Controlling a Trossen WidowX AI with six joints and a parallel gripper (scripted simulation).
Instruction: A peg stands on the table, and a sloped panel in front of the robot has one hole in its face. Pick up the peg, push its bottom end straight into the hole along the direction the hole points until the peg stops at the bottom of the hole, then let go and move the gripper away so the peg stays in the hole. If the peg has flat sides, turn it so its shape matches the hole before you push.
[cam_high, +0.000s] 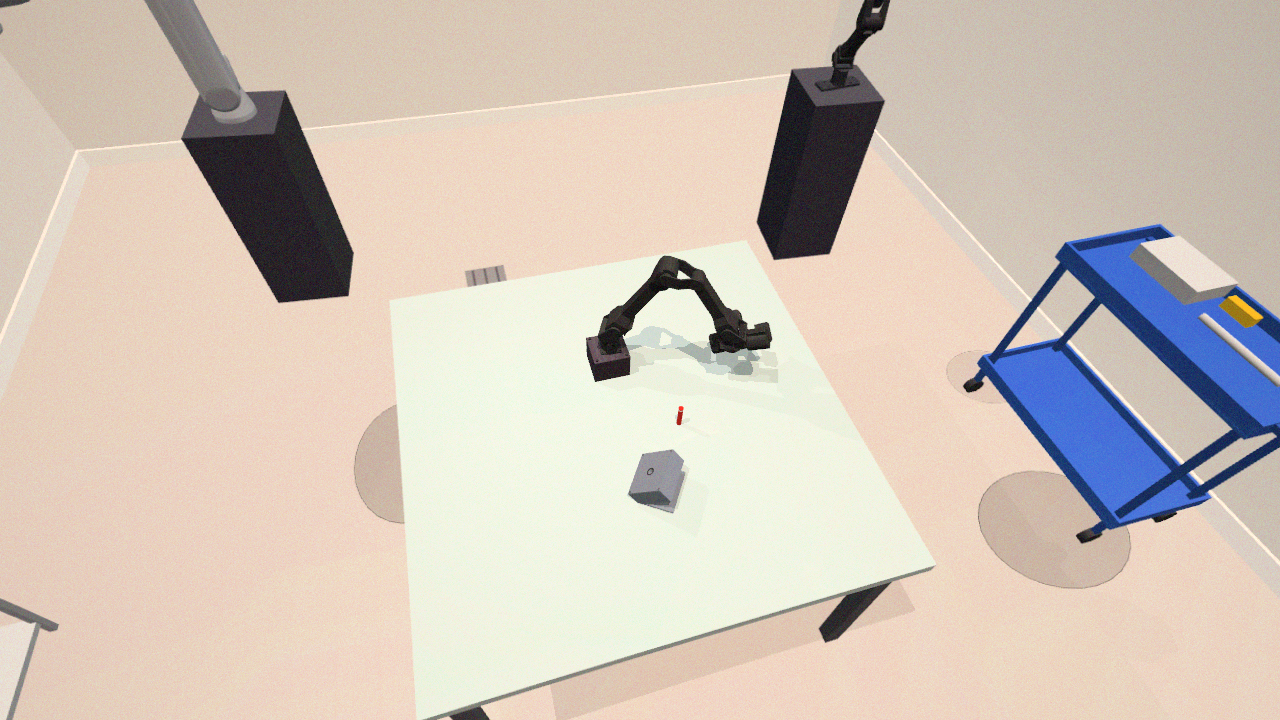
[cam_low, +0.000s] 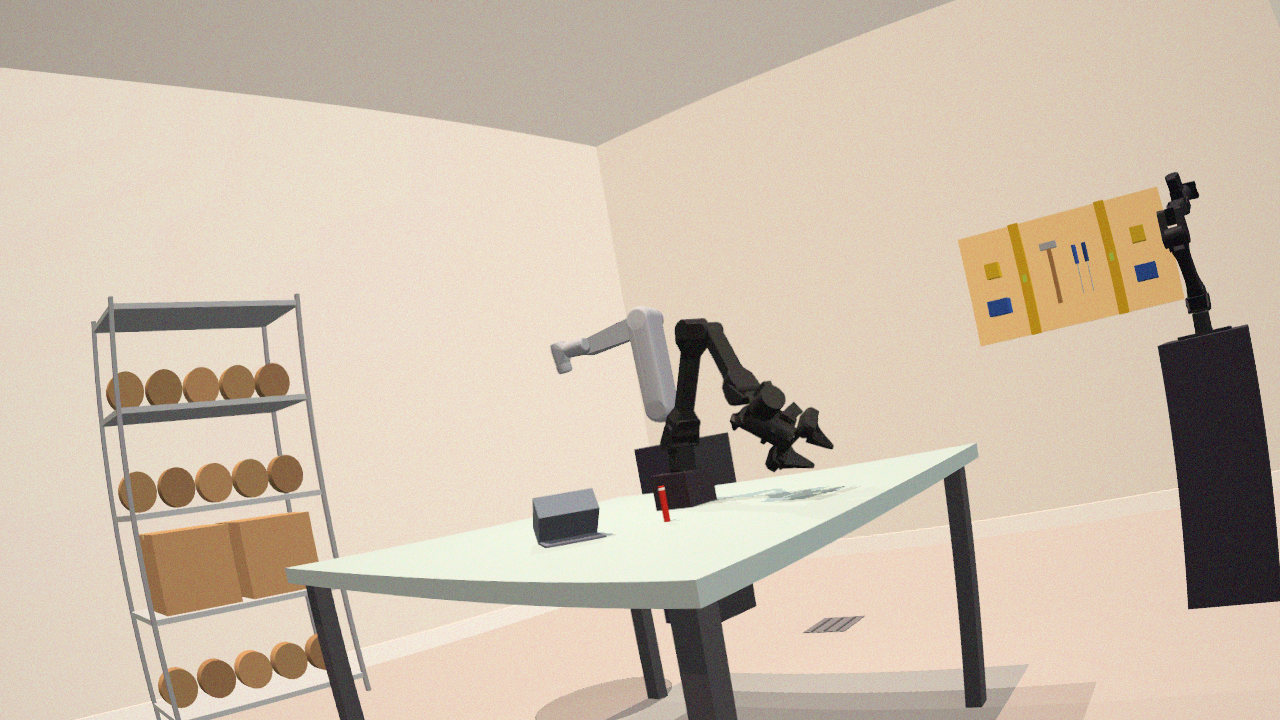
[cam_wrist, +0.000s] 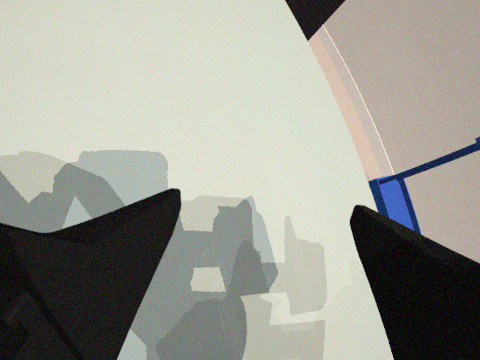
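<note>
The red round peg lies 27 cm to the right of my gripper tip, 25 cm ahead of it and 2 cm below it. Round my gripper tip: grey sloped panel (44 cm ahead, 38 cm to the right, 2 cm below).
</note>
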